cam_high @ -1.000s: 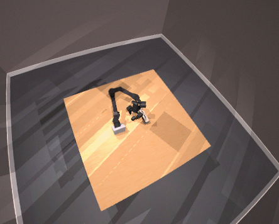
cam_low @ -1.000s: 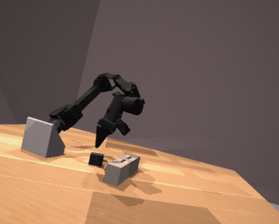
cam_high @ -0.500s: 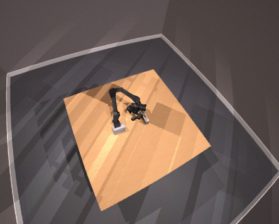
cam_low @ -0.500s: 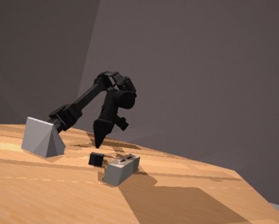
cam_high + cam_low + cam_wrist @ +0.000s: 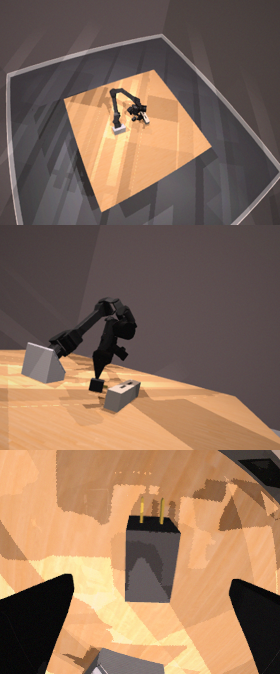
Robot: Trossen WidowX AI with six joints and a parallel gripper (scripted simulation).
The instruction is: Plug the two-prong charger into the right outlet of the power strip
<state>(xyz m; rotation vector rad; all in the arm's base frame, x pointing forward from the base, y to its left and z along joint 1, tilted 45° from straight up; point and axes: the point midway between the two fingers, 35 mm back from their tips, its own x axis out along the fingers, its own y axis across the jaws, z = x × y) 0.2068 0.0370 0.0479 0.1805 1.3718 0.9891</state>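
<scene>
The black two-prong charger lies 30 mm below my gripper tip, 10 mm to the left of it and 10 mm ahead of it.
</scene>
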